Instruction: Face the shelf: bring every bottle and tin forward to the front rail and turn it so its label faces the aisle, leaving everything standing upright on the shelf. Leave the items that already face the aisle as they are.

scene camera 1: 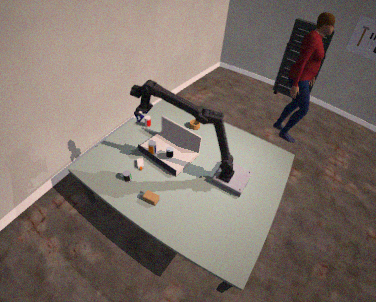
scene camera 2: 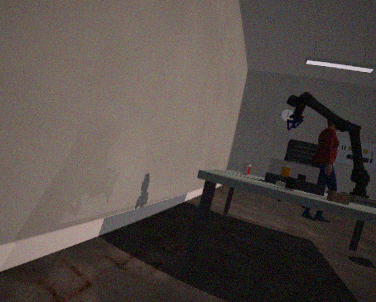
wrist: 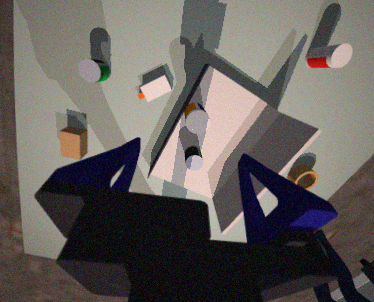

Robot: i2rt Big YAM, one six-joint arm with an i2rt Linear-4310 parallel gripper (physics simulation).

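Frame: origin at the arm's base, x left, y up, z ahead, level; centimetres.
Where they show: gripper, fingertip midpoint: (scene camera 1: 142, 117) (scene camera 2: 291, 129) (wrist: 192, 151); arm's base at its link origin: (scene camera 1: 226, 175) (scene camera 2: 358, 195).
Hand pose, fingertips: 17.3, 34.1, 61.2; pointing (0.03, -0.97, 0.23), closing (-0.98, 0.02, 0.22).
Observation:
Each offset is from my fingertips to the centre of the thing, as dx, dy, dz.
The shelf (scene camera 1: 181, 135) (scene camera 2: 312, 187) (wrist: 280, 135) has a pale floor, a grey back panel and a dark front rail. A larger tin @[-5.1, -30.2, -3.1] (scene camera 1: 152, 147) (scene camera 2: 285, 172) (wrist: 196, 118), orange and dark blue with a grey top, stands upright close behind the rail; its orange side shows in scene camera 2. A small black tin @[-10.4, -32.1, -16.0] (scene camera 1: 169, 152) (scene camera 2: 301, 177) (wrist: 193, 159) with a pale top stands upright, farther back from the rail; which way its label faces I cannot tell. My gripper (scene camera 1: 139, 117) (scene camera 2: 295, 123) (wrist: 192, 151) is open and empty, high above the table.
On the table stand a red and white can @[-32.6, -34.6, +25.1] (scene camera 1: 148, 121) (wrist: 329, 56), a dark and green tin @[+24.1, -35.9, -2.9] (scene camera 1: 127, 176) (wrist: 95, 71), a white item with an orange end @[+8.3, -38.0, -2.0] (scene camera 1: 140, 162) (wrist: 156, 88), an orange-brown block @[+27.5, -36.9, -27.7] (scene camera 1: 151, 198) (wrist: 73, 142) and an orange cup @[-57.5, -36.9, -10.8] (scene camera 1: 194, 125). A person (scene camera 1: 307, 60) is beyond the table.

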